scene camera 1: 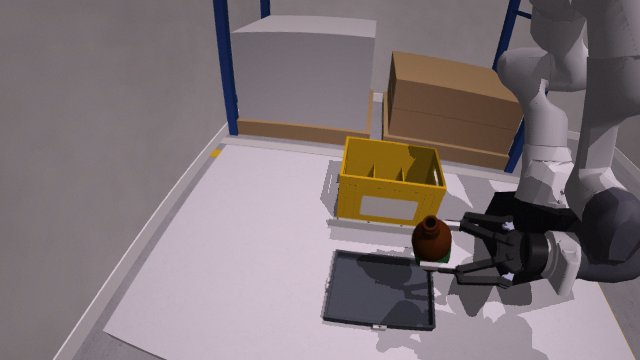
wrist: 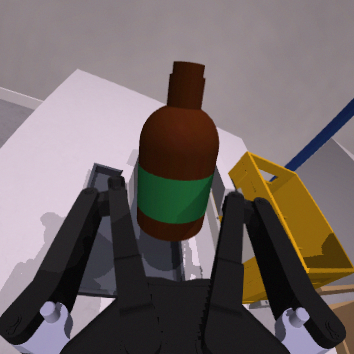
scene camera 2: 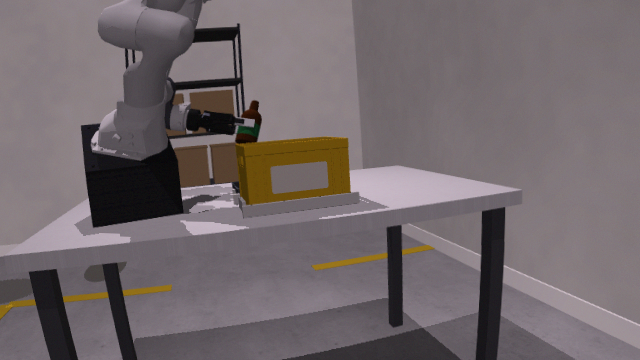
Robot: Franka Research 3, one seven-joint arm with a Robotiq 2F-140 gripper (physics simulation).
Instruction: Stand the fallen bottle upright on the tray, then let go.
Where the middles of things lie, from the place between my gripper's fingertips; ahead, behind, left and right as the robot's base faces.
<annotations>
The brown bottle (scene camera 1: pixel 431 239) is 20 mm behind my hand and 10 mm above it. The rest, counted from my hand: low pale holder (scene camera 2: pixel 294 205) (60 mm ahead, 410 mm to the right, 200 mm below).
</annotations>
